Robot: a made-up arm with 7 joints. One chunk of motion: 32 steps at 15 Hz.
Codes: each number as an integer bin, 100 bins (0 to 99) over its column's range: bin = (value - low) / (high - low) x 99, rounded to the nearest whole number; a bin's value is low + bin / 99 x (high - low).
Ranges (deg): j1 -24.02..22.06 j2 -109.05..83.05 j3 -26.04..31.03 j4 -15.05..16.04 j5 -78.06..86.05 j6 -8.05..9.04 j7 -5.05..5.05
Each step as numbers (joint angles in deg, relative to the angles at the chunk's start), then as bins.
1 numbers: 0.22 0.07 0.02 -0.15 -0.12 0.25 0.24
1 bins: 52 56 45 47 47 48 52
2 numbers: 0.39 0.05 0.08 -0.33 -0.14 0.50 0.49
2 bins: 52 56 45 47 47 50 54
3 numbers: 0.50 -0.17 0.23 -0.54 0.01 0.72 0.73
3 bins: 53 56 46 46 47 51 57
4 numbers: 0.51 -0.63 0.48 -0.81 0.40 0.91 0.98
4 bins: 53 56 46 45 47 52 59
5 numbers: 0.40 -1.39 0.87 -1.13 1.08 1.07 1.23
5 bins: 52 55 47 44 48 53 62
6 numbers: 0.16 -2.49 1.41 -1.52 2.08 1.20 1.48
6 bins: 52 55 48 43 48 54 64
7 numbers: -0.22 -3.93 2.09 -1.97 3.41 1.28 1.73
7 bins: 51 54 49 42 49 54 66
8 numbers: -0.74 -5.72 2.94 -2.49 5.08 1.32 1.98
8 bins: 50 53 50 40 50 54 69
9 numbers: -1.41 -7.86 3.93 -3.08 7.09 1.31 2.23
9 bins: 49 52 52 38 51 54 71
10 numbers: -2.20 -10.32 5.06 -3.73 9.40 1.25 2.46
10 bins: 47 51 54 36 53 54 74
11 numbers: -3.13 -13.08 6.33 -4.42 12.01 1.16 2.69
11 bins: 45 49 56 34 54 53 76
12 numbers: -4.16 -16.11 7.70 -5.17 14.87 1.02 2.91
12 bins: 43 48 59 31 56 53 78
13 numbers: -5.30 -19.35 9.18 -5.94 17.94 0.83 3.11
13 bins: 40 46 61 29 58 51 80
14 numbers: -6.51 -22.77 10.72 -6.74 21.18 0.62 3.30
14 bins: 38 44 64 26 60 50 82
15 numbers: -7.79 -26.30 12.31 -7.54 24.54 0.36 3.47
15 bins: 35 43 67 24 62 49 84
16 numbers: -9.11 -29.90 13.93 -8.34 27.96 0.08 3.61
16 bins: 32 41 69 21 64 47 85
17 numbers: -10.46 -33.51 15.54 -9.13 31.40 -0.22 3.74
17 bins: 29 39 72 19 66 45 86
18 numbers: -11.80 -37.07 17.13 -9.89 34.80 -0.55 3.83
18 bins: 26 37 75 16 68 43 87
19 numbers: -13.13 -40.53 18.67 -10.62 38.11 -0.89 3.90
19 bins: 23 35 78 14 70 41 88
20 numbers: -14.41 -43.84 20.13 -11.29 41.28 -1.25 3.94
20 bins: 21 34 80 12 72 39 88
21 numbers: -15.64 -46.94 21.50 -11.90 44.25 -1.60 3.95
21 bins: 18 32 82 10 74 37 88
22 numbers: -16.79 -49.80 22.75 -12.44 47.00 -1.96 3.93
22 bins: 16 31 85 8 75 35 88
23 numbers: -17.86 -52.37 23.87 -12.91 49.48 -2.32 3.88
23 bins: 13 29 87 7 77 33 88
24 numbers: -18.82 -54.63 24.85 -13.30 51.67 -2.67 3.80
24 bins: 11 28 88 6 78 31 87
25 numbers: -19.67 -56.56 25.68 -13.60 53.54 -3.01 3.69
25 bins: 9 27 90 5 79 29 86
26 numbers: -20.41 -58.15 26.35 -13.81 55.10 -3.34 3.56
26 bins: 8 26 91 4 80 27 84
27 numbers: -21.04 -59.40 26.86 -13.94 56.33 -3.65 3.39
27 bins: 6 26 92 4 81 25 83
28 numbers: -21.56 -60.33 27.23 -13.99 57.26 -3.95 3.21
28 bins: 5 25 92 3 82 24 81
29 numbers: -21.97 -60.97 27.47 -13.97 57.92 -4.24 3.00
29 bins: 4 25 93 3 82 22 79
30 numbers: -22.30 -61.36 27.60 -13.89 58.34 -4.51 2.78
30 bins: 4 25 93 4 82 21 77
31 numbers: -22.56 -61.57 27.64 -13.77 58.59 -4.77 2.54
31 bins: 3 24 93 4 82 19 74
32 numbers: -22.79 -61.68 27.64 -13.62 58.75 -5.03 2.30
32 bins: 3 24 93 5 83 17 72
